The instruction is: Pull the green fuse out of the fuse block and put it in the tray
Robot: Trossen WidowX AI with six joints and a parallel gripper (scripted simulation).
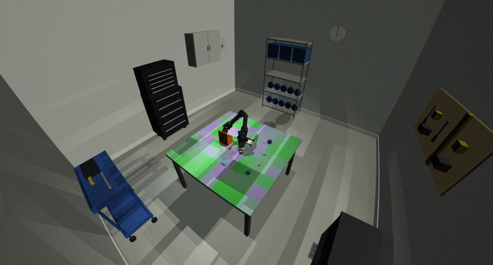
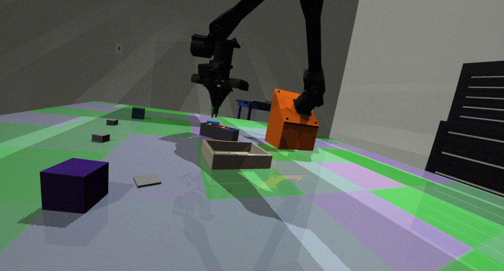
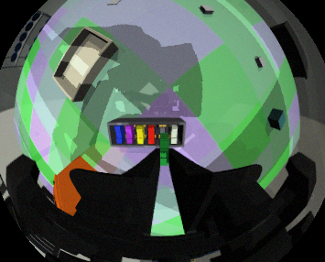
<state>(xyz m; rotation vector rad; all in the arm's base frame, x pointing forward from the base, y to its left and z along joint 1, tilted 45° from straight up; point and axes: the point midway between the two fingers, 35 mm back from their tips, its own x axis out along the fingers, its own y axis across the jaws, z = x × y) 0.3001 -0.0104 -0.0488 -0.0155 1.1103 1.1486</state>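
The beige tray is 220 mm to the left of my gripper tip, 90 mm below it and 20 mm behind it. The rest, counted from my gripper tip: flat grey tile: 320 mm to the left, 140 mm ahead, 90 mm below; then green fuse: 10 mm below; then teal cube: 260 mm ahead, 200 mm to the right, 70 mm below.
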